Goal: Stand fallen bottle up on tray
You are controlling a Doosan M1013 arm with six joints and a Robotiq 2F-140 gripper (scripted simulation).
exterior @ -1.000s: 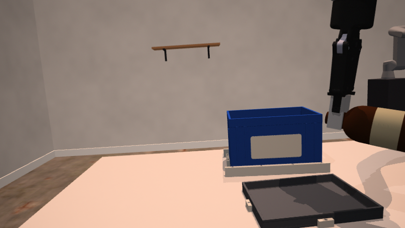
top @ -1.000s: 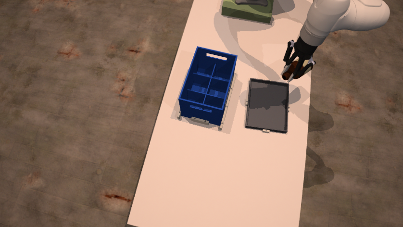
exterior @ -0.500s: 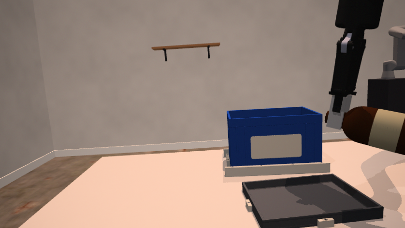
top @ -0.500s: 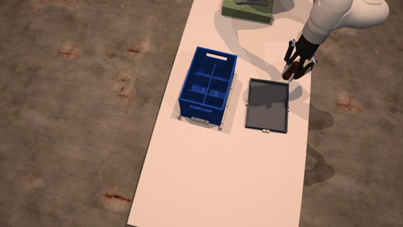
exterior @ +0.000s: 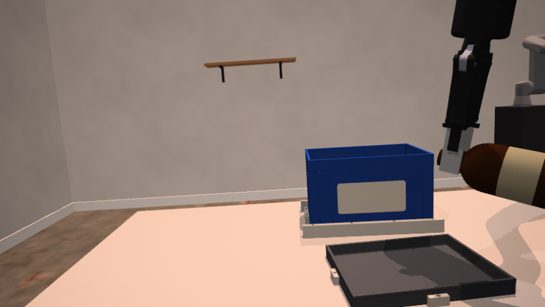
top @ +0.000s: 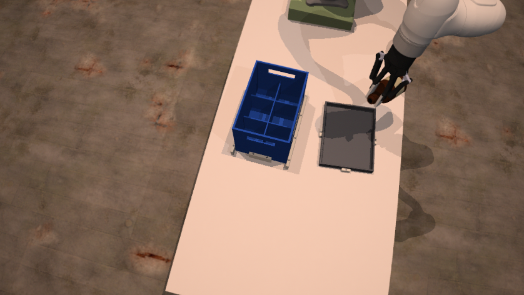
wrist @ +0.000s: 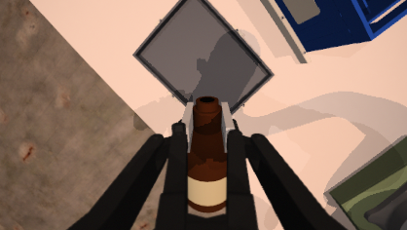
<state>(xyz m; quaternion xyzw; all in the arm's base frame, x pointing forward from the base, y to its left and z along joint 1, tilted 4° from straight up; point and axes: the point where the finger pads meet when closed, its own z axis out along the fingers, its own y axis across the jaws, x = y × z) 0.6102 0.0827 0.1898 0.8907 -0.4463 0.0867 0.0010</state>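
Right now my hand is 4 cm to the right of the brown bottle, 3 cm past it and 3 cm above it. The rest, counted from my hand: blue crate 33 cm to the right, 14 cm below; dark grey tray 21 cm below, 5 cm to the right, 5 cm ahead.
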